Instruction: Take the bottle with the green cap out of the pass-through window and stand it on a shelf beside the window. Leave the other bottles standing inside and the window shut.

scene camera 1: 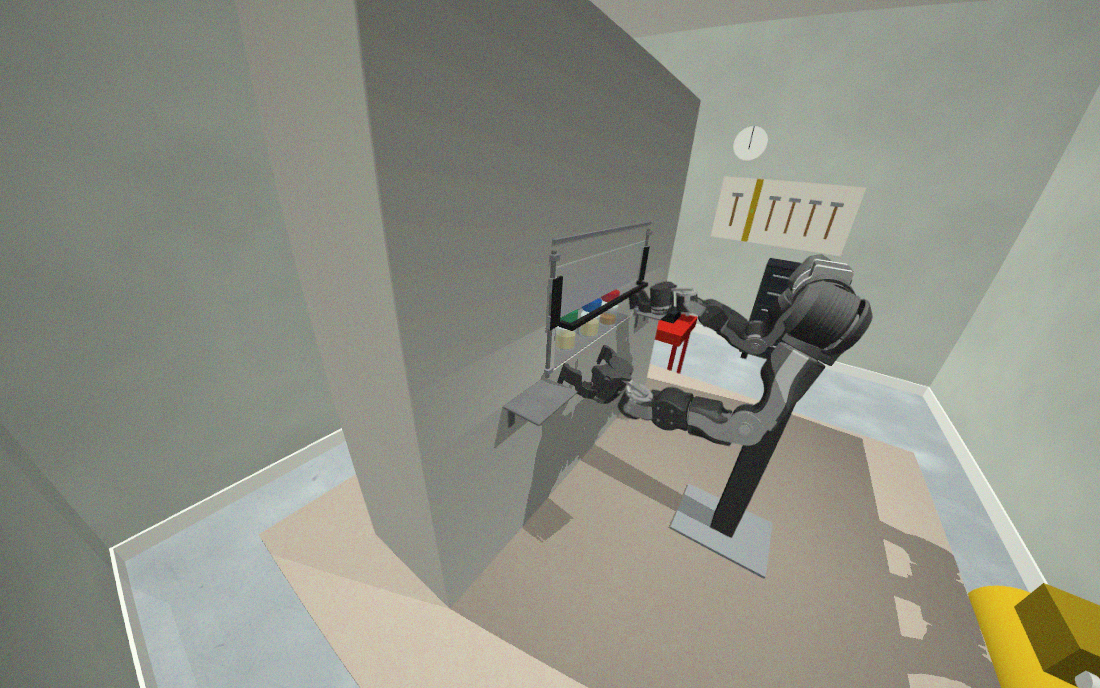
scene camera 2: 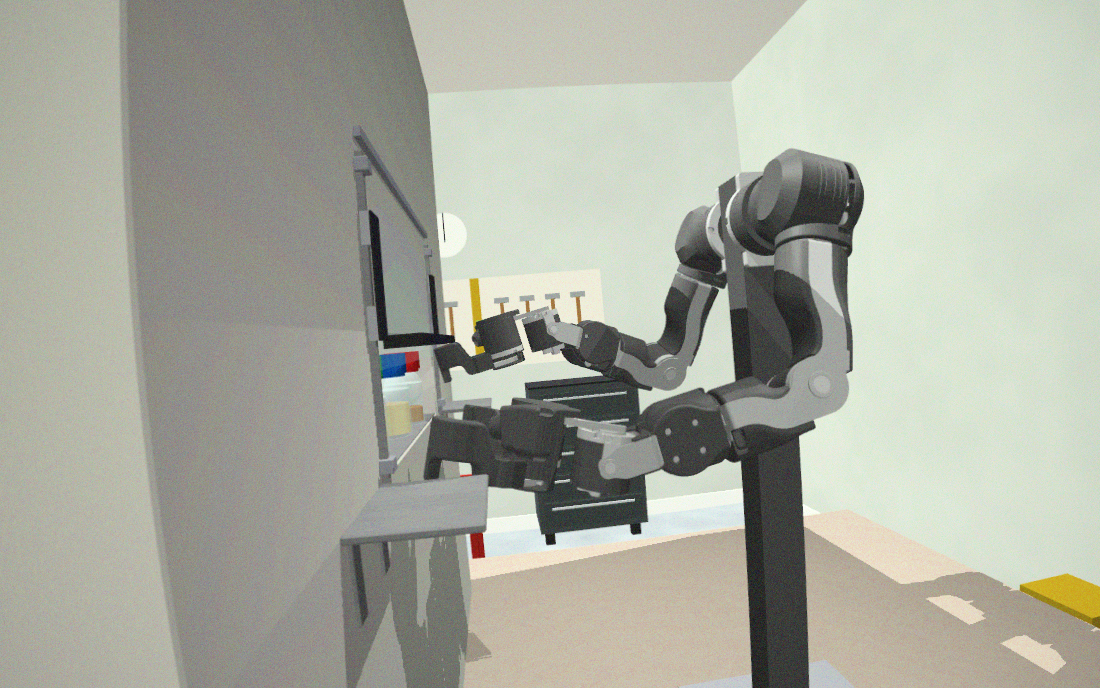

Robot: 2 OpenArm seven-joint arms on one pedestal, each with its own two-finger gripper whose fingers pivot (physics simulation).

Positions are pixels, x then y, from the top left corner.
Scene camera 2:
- my left gripper: 446, 436
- my right gripper: 439, 366
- blue-capped bottle: 394, 387
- window sash: 404, 321
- robot pedestal: 772, 485
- grey wall: 178, 483
